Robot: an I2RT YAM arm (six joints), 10 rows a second.
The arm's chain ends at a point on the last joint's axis. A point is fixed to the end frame.
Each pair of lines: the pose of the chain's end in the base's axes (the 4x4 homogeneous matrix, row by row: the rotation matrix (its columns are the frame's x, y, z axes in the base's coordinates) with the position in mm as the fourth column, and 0 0 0 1 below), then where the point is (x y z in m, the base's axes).
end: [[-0.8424, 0.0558, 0.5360, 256.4], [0.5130, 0.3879, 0.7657, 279.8], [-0.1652, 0.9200, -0.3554, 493.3], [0, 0, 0, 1]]
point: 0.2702 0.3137 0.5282
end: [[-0.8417, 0.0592, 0.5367, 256.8], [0.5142, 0.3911, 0.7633, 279.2], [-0.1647, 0.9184, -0.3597, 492.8], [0, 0, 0, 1]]
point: 0.2708 0.3132 0.5275
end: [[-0.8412, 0.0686, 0.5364, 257.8], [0.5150, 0.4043, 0.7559, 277.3], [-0.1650, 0.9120, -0.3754, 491.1], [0, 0, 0, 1]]
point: 0.2722 0.3118 0.5252
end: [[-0.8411, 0.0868, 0.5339, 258.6], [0.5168, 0.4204, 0.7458, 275.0], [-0.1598, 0.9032, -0.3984, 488.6], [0, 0, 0, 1]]
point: 0.2738 0.3100 0.5218
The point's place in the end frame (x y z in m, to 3 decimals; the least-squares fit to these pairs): 0.000 0.046 0.021
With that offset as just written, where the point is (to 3 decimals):
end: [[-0.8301, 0.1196, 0.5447, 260.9], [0.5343, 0.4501, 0.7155, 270.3], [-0.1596, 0.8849, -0.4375, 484.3], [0, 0, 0, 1]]
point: 0.278 0.306 0.516
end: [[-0.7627, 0.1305, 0.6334, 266.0], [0.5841, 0.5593, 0.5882, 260.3], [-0.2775, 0.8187, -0.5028, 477.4], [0, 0, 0, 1]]
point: 0.285 0.298 0.505
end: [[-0.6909, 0.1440, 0.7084, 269.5], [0.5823, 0.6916, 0.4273, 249.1], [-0.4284, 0.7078, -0.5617, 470.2], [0, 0, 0, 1]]
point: 0.291 0.290 0.491
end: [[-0.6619, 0.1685, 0.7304, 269.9], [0.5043, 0.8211, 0.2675, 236.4], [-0.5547, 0.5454, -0.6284, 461.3], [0, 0, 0, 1]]
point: 0.293 0.280 0.473
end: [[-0.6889, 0.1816, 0.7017, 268.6], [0.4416, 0.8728, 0.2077, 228.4], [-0.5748, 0.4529, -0.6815, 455.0], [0, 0, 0, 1]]
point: 0.292 0.273 0.462
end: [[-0.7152, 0.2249, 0.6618, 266.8], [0.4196, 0.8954, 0.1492, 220.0], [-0.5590, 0.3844, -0.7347, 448.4], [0, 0, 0, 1]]
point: 0.291 0.264 0.451
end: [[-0.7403, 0.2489, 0.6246, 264.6], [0.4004, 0.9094, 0.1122, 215.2], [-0.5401, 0.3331, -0.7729, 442.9], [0, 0, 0, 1]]
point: 0.289 0.259 0.442
